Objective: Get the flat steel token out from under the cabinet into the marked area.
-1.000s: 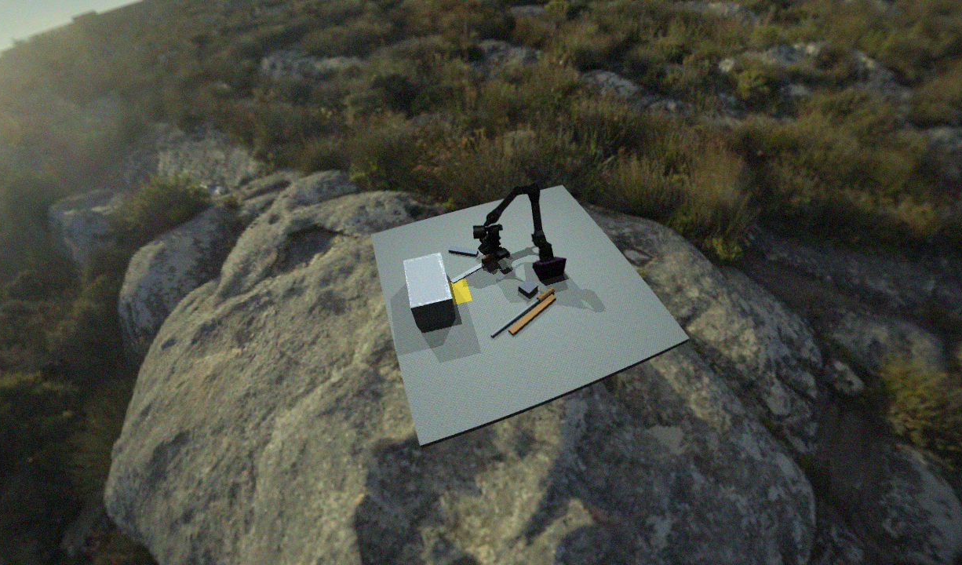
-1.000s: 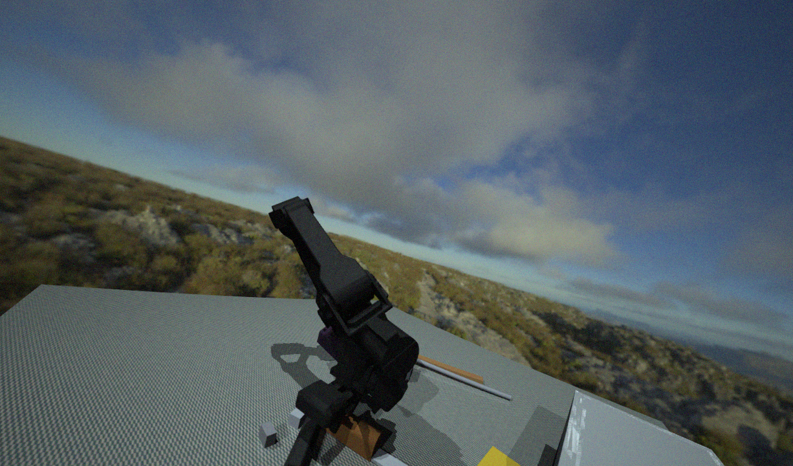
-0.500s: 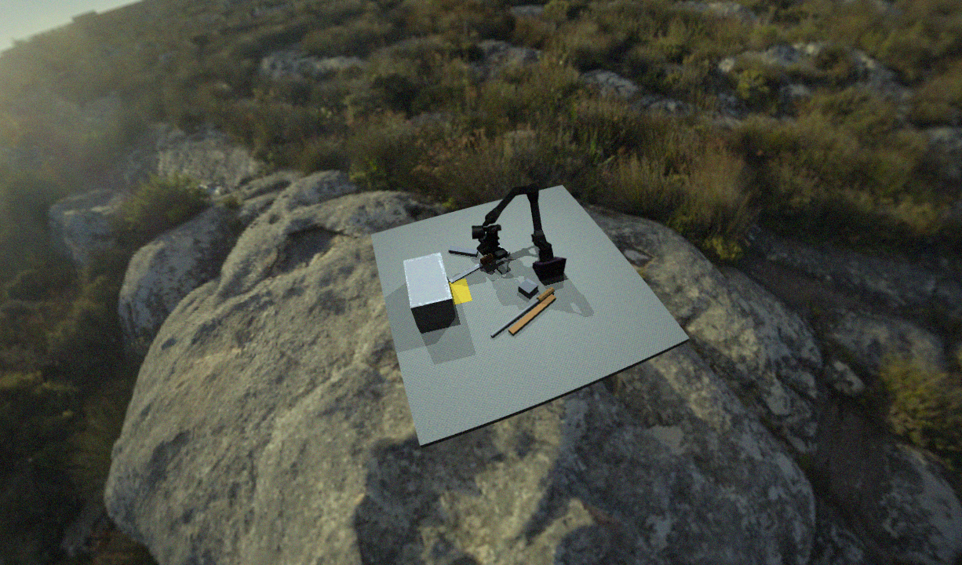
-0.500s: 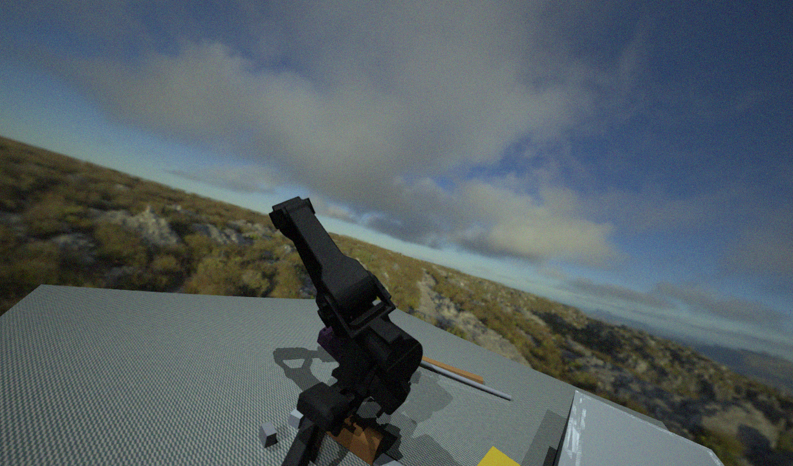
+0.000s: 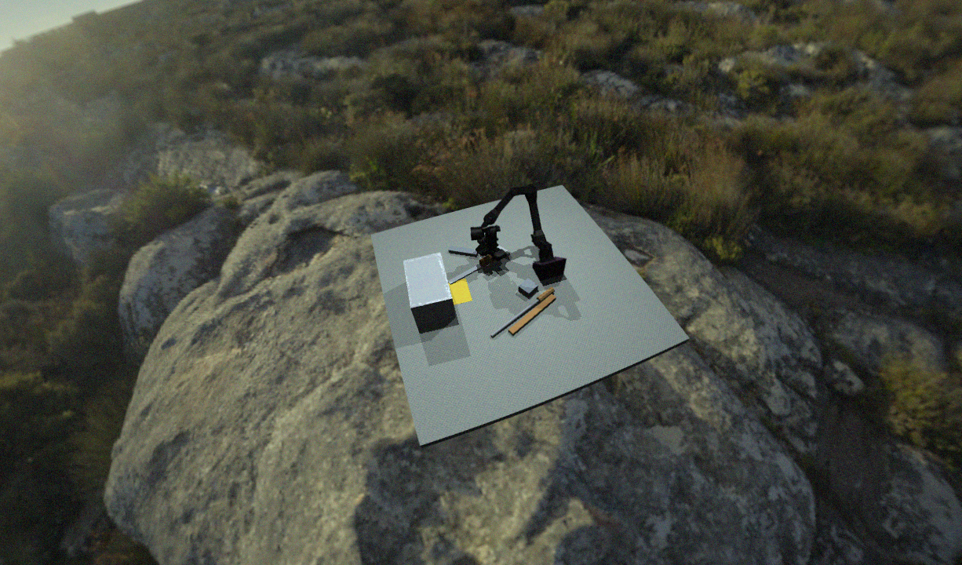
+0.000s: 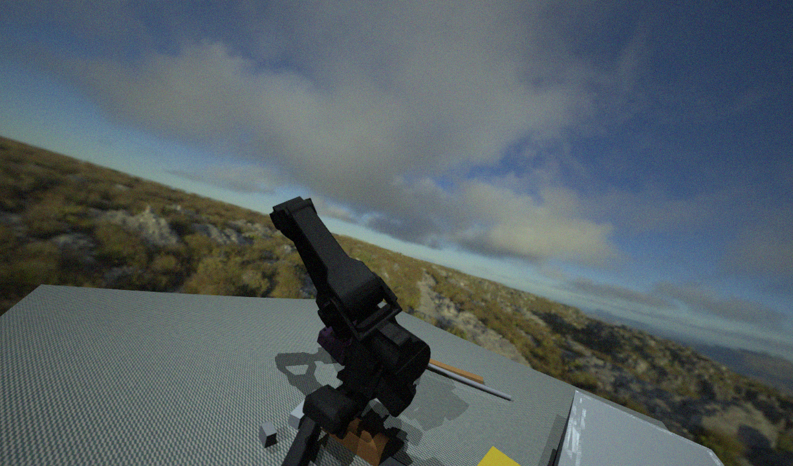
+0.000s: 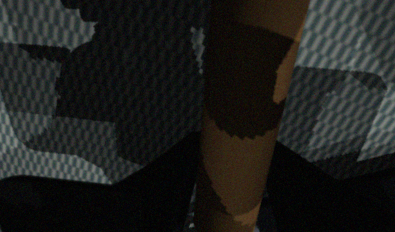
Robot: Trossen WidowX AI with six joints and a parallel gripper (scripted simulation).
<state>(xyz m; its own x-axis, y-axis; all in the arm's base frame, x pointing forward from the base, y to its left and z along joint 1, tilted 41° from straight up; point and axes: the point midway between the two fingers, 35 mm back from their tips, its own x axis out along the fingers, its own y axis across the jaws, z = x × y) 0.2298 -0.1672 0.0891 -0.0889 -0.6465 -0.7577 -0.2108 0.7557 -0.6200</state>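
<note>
The grey bar lies 8 cm behind my gripper tip and 2 cm to the right of it. Round my gripper tip: grey block: 27 cm to the left, 8 cm behind, 1 cm above; then small grey cube: 11 cm to the right, 6 cm behind; then wooden stick: 41 cm to the left, 3 cm behind.
</note>
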